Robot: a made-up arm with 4 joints.
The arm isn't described. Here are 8 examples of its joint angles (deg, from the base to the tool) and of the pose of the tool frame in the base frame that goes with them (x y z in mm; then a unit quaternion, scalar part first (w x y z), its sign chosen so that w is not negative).
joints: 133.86 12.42 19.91 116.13
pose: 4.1 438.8 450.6 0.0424 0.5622 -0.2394 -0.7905
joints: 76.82 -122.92 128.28 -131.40
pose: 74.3 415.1 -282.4 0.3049 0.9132 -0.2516 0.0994
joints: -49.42 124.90 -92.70 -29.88
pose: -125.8 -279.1 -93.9 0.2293 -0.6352 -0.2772 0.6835
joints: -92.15 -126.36 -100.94 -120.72
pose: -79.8 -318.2 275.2 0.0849 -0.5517 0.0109 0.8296
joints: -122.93 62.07 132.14 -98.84
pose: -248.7 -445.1 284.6 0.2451 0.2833 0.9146 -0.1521
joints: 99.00 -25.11 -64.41 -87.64
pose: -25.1 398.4 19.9 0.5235 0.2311 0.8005 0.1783
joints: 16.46 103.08 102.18 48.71
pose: -303.2 97.0 -438.9 0.5088 0.7240 0.3544 0.3023
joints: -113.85 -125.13 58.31 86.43
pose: -29.7 -448.5 535.6 0.3092 0.1980 0.9245 -0.1028
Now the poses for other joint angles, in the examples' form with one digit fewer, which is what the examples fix.
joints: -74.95 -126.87 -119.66 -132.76
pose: -47 -356 202 0.334 -0.580 -0.084 0.738
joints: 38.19 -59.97 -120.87 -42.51
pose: 26 109 -214 0.428 -0.500 0.694 -0.292
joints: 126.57 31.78 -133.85 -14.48
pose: -75 219 307 0.979 -0.038 -0.086 -0.183
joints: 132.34 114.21 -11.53 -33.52
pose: -78 390 427 0.487 0.377 -0.687 0.385
